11 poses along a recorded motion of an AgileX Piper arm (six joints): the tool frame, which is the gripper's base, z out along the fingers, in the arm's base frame.
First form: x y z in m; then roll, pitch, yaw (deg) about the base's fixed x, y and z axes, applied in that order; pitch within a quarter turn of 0, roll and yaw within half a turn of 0.
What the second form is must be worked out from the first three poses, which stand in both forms.
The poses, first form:
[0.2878 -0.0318 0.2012 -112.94 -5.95 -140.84]
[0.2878 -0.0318 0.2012 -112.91 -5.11 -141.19]
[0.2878 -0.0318 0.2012 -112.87 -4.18 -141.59]
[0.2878 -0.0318 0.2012 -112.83 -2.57 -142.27]
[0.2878 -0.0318 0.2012 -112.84 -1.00 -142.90]
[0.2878 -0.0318 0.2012 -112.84 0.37 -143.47]
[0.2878 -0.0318 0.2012 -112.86 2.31 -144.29]
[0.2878 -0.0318 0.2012 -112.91 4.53 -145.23]
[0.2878 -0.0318 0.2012 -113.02 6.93 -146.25]
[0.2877 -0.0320 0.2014 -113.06 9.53 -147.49]
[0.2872 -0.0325 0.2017 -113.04 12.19 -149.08]
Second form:
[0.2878 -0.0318 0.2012 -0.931 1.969 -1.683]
[0.2878 -0.0318 0.2012 -0.931 1.969 -1.668]
[0.2878 -0.0318 0.2012 -0.931 1.969 -1.650]
[0.2878 -0.0318 0.2012 -0.931 1.969 -1.619]
[0.2878 -0.0318 0.2012 -0.931 1.969 -1.590]
[0.2878 -0.0318 0.2012 -0.931 1.969 -1.564]
[0.2878 -0.0318 0.2012 -0.931 1.969 -1.527]
[0.2878 -0.0318 0.2012 -0.931 1.969 -1.485]
[0.2878 -0.0318 0.2012 -0.931 1.969 -1.439]
[0.2877 -0.0320 0.2014 -0.933 1.967 -1.390]
[0.2872 -0.0325 0.2017 -0.942 1.963 -1.340]

